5 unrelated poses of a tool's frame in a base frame.
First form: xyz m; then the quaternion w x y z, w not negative.
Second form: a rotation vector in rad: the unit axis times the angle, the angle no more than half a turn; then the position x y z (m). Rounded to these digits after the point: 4 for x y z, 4 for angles.
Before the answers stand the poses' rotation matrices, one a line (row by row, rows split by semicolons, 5 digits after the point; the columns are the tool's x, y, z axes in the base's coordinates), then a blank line. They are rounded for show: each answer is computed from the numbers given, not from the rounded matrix.
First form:
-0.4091 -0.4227 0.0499 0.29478 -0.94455 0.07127 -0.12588
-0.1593 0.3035 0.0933 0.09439 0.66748 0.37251 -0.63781
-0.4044 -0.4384 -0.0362 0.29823 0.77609 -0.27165 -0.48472
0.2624 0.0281 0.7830 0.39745 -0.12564 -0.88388 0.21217
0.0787 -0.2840 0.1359 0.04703 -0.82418 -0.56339 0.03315
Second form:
0.95815 -0.06042 0.27982; -0.20885 -0.81605 0.53893; 0.19578 -0.57481 -0.79452
-0.09113 0.61769 -0.78113; 0.37688 -0.70465 -0.60119; -0.92177 -0.34917 -0.16858
0.38251 -0.13253 -0.91440; -0.71076 -0.67453 -0.19956; -0.59034 0.72625 -0.35221
-0.65250 0.05345 -0.75590; 0.39075 0.87840 -0.27519; 0.64927 -0.47493 -0.59404
0.36298 0.92556 -0.10764; 0.93180 -0.36075 0.04017; -0.00165 -0.11488 -0.99338

-2.5138 0.1897 -0.3350 -0.4091 -0.4227 0.0499
1.9796 1.1048 -1.8916 -0.1593 0.3035 0.0933
2.0619 -0.7217 -1.2878 -0.4044 -0.4384 -0.0362
-0.3182 -2.2386 0.5374 0.2624 0.0281 0.7830
-2.5145 -1.7188 0.1011 0.0787 -0.2840 0.1359

